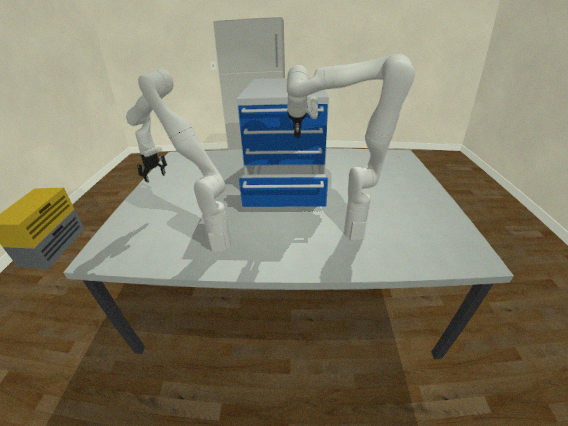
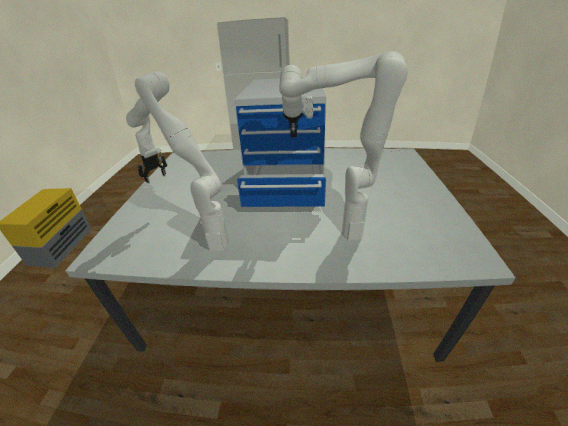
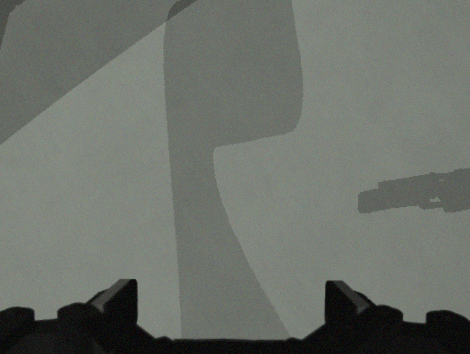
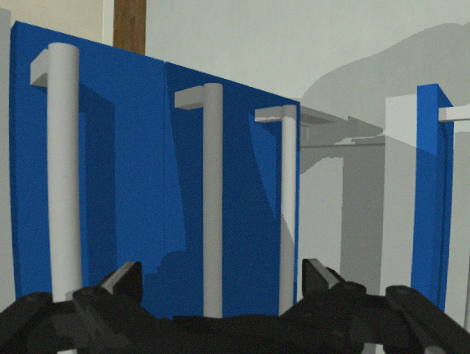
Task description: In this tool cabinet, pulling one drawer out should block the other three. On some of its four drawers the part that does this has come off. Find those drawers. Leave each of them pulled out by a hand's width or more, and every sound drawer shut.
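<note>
The tool cabinet point(image 1: 262, 89) point(image 2: 259, 90) stands at the table's middle back. Its top drawer point(image 1: 262, 120) point(image 2: 260, 120) point(image 4: 140, 175), second drawer point(image 1: 265, 141) point(image 2: 262, 141) point(image 4: 192, 175) and third drawer point(image 1: 280, 159) point(image 2: 277, 159) point(image 4: 262, 210) are flush and look shut. The bottom drawer point(image 1: 283, 198) point(image 2: 281, 198) point(image 4: 426, 200) is pulled well out. My right gripper point(image 1: 297, 135) point(image 2: 293, 135) point(image 4: 222, 278) is open before the second drawer; that drawer's bar handle point(image 4: 213, 200) shows between its fingers. My left gripper point(image 1: 155, 176) point(image 2: 155, 176) point(image 3: 231, 301) is open and empty, left of the cabinet above the table.
The grey table point(image 1: 415, 240) point(image 2: 415, 240) point(image 3: 350, 125) carries both arms in front of the cabinet. The right arm reaches across the cabinet's upper right. A fridge point(image 1: 247, 47) point(image 2: 250, 47) stands behind. A yellow and grey box unit point(image 1: 42, 220) point(image 2: 47, 220) is left of the table.
</note>
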